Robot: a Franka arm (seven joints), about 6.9 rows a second.
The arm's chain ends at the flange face. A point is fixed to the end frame.
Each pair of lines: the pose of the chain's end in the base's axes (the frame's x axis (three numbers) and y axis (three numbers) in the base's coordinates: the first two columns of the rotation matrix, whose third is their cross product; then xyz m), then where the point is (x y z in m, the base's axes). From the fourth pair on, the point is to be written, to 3 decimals.
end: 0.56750 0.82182 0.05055 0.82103 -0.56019 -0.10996 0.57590 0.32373 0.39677
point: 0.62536 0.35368 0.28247
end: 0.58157 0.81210 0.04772 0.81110 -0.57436 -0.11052 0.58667 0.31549 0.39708
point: 0.63639 0.34436 0.28262
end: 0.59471 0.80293 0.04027 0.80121 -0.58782 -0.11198 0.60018 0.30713 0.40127
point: 0.64972 0.33461 0.28639
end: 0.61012 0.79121 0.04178 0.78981 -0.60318 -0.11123 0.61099 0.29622 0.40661
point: 0.661 0.323 0.292
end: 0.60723 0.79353 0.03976 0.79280 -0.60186 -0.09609 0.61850 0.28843 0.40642
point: 0.670 0.314 0.292
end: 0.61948 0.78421 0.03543 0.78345 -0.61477 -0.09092 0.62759 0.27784 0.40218
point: 0.680 0.302 0.288
